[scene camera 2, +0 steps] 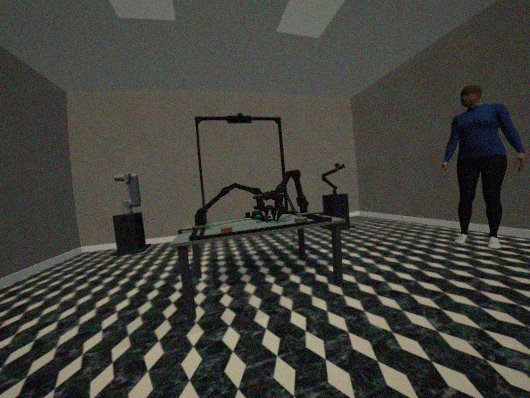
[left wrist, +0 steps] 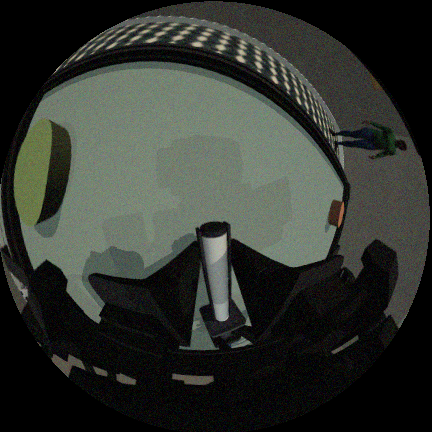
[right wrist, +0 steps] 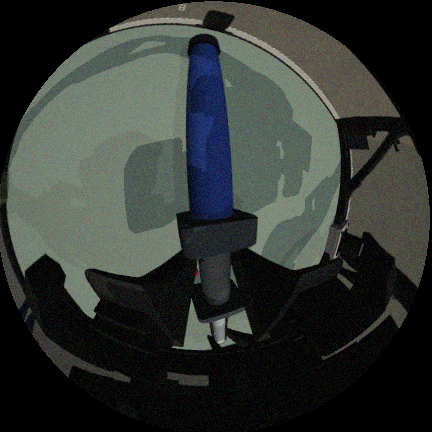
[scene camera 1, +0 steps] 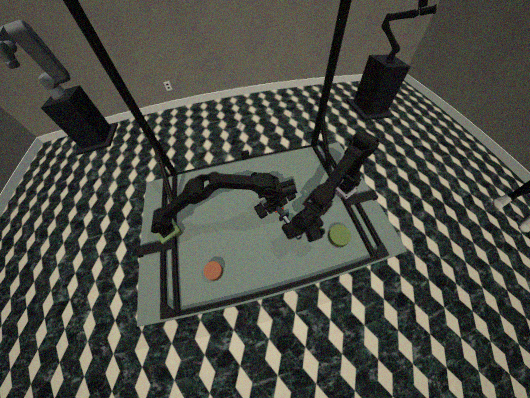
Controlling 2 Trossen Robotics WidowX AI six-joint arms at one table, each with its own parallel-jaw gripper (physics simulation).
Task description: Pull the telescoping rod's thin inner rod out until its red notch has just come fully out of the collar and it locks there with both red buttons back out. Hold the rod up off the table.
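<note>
The telescoping rod has a blue handle (right wrist: 209, 140) (scene camera 2: 257, 218), a dark grey collar (right wrist: 215, 280) between two square flanges, and a thin white-grey inner rod (left wrist: 217, 275) (scene camera 1: 285, 218) with a black end cap (left wrist: 214, 229). My left gripper (left wrist: 213, 244) is shut on the inner rod, with a finger at each side. My right gripper (right wrist: 212, 246) is shut on the collar between the flanges. One red button (right wrist: 196, 273) shows slightly beside the collar; the other is hidden by the finger. The red notch does not show. I cannot tell whether the rod touches the table.
A green disc (scene camera 1: 339, 235) (left wrist: 35, 172) lies right of the left gripper in scene camera 1. An orange disc (scene camera 1: 213, 270) (left wrist: 336, 213) lies near the front left. A black frame (scene camera 2: 283, 150) stands around the table (scene camera 1: 250, 280). A green object (scene camera 1: 170, 234) is beside the right arm's base.
</note>
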